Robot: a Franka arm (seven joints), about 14 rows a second.
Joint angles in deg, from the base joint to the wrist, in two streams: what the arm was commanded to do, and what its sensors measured. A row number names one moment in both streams.
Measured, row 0: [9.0, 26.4, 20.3, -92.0, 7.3, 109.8, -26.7]
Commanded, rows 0 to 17: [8.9, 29.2, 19.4, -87.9, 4.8, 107.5, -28.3]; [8.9, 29.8, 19.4, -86.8, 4.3, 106.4, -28.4]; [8.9, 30.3, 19.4, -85.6, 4.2, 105.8, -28.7]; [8.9, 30.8, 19.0, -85.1, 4.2, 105.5, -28.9]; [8.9, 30.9, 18.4, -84.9, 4.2, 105.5, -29.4]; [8.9, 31.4, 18.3, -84.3, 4.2, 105.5, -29.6]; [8.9, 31.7, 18.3, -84.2, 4.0, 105.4, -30.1]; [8.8, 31.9, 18.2, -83.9, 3.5, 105.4, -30.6]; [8.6, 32.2, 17.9, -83.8, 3.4, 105.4, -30.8]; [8.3, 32.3, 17.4, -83.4, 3.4, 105.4, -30.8]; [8.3, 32.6, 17.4, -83.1, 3.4, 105.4, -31.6]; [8.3, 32.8, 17.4, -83.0, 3.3, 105.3, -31.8]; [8.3, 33.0, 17.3, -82.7, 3.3, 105.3, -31.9]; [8.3, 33.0, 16.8, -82.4, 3.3, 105.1, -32.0]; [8.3, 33.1, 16.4, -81.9, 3.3, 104.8, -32.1]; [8.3, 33.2, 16.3, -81.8, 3.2, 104.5, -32.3]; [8.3, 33.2, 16.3, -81.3, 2.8, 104.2, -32.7]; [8.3, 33.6, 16.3, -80.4, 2.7, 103.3, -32.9]
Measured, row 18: [8.3, 32.0, 16.8, -83.2, 5.1, 105.4, -31.0]
